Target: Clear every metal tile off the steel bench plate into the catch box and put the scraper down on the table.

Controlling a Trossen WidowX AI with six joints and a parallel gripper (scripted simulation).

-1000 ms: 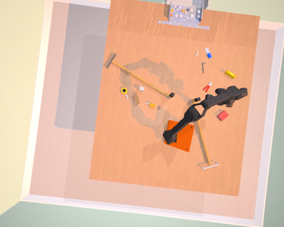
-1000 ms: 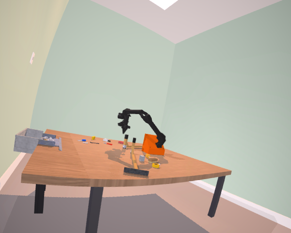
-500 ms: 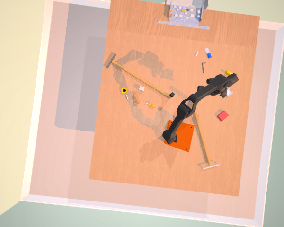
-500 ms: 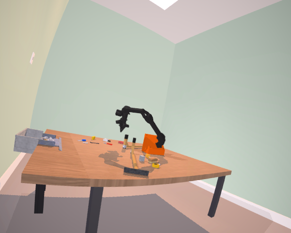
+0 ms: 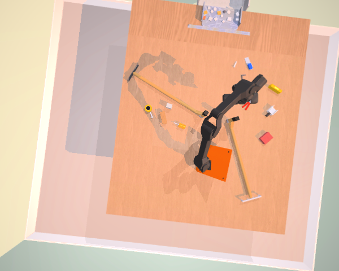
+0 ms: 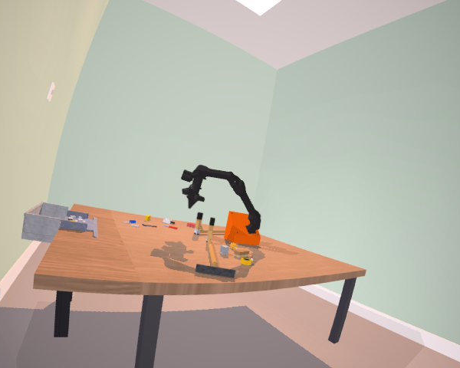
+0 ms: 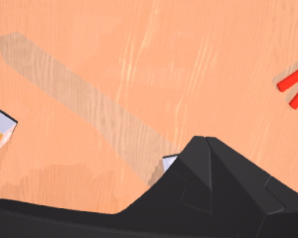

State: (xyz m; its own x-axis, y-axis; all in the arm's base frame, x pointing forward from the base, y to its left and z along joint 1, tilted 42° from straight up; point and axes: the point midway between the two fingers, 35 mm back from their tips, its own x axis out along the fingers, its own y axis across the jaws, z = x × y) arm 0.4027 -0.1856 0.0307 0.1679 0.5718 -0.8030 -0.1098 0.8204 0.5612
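Right now the long scraper is 4 cm ahead of my gripper tip, 42 cm to the left of it and 10 cm below it. Round my gripper tip: yellow block 16 cm ahead, 34 cm to the right, 14 cm below; grey square piece 5 cm behind, 41 cm to the left, 14 cm below; hex key 22 cm ahead, 11 cm to the right, 16 cm below.
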